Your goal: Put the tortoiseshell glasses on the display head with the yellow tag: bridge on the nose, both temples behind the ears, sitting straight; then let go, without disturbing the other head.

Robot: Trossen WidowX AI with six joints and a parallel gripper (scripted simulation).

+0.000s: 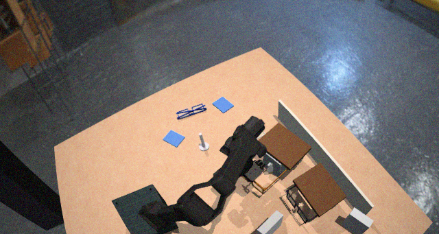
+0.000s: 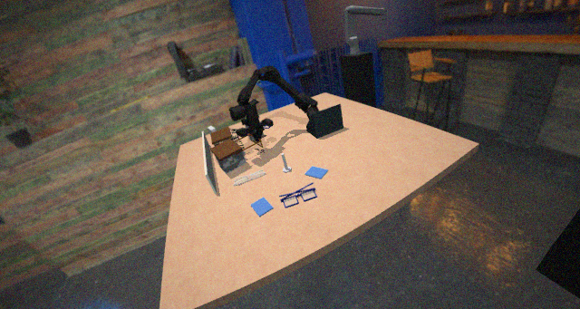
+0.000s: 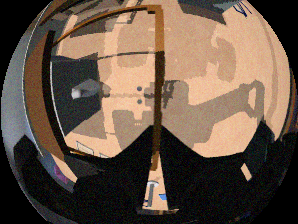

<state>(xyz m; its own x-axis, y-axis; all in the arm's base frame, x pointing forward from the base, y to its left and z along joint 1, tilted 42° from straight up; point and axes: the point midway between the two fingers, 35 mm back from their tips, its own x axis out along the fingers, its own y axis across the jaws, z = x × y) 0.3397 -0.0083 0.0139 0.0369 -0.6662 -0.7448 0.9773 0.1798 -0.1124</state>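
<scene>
Now: the grey display head 15 cm ahead of my gripper tip, 1 cm to the right of it and 1 cm below it. Round my gripper tip: short grey post 23 cm to the left, 5 cm behind, 4 cm below; then long upright panel 28 cm ahead, 11 cm to the right, 1 cm below.
</scene>
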